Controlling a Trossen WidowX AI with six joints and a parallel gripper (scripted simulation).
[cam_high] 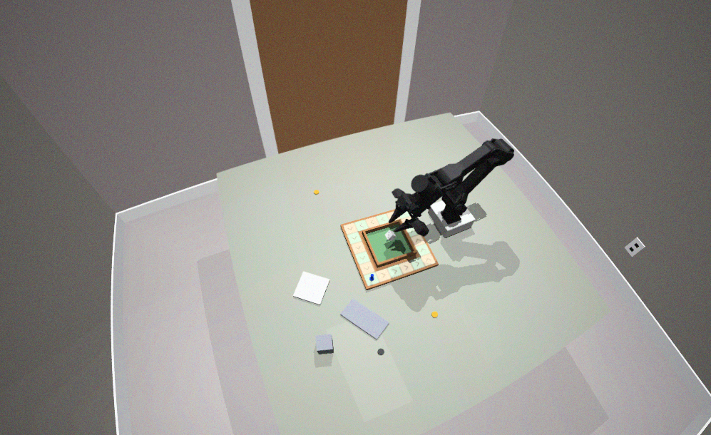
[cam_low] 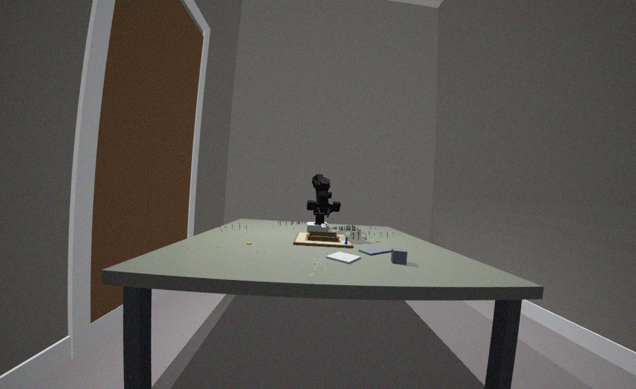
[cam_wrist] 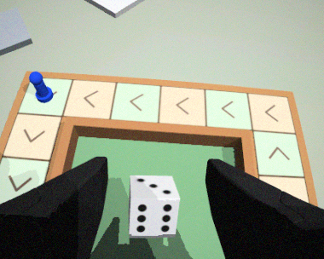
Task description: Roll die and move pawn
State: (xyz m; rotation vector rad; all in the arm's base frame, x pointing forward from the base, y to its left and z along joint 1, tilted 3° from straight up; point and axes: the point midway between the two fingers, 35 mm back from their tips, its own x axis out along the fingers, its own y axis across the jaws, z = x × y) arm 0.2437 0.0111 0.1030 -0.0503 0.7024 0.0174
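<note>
My gripper tip is now 3 cm above the white die. From my gripper tip the other things lie so: grey-blue card 19 cm ahead, 24 cm to the left, 12 cm below; then green dice tray 12 cm below; then blue pawn 11 cm ahead, 11 cm to the left, 10 cm below.
</note>
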